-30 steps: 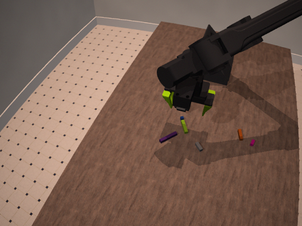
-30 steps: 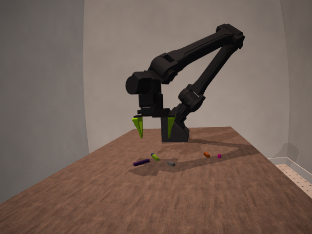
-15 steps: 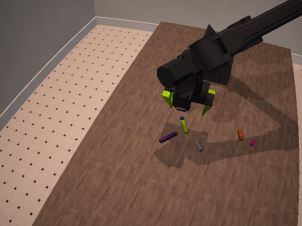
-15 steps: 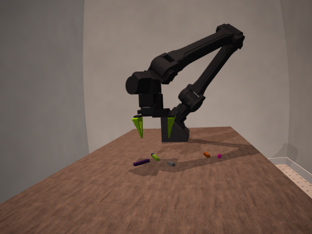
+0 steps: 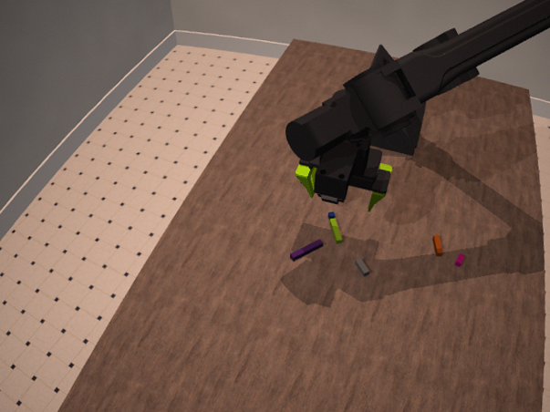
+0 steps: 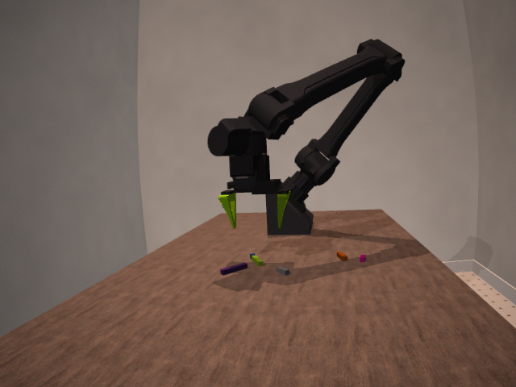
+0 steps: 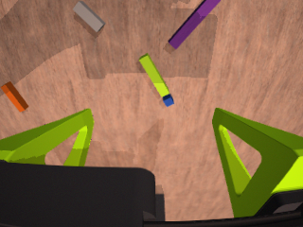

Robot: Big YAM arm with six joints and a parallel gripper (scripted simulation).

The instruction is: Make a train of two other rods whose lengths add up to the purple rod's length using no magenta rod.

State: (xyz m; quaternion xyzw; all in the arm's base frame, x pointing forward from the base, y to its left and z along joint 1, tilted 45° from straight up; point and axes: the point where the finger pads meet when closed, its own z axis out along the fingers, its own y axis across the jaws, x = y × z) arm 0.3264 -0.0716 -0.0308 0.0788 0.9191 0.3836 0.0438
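Now: hand 8 cm above the lime rod. Round my hand: grey rod: 8 cm below, 7 cm ahead, 5 cm to the left; blue rod: 8 cm below, 3 cm behind, 2 cm to the right; purple rod: 8 cm below, 5 cm ahead, 4 cm to the right.
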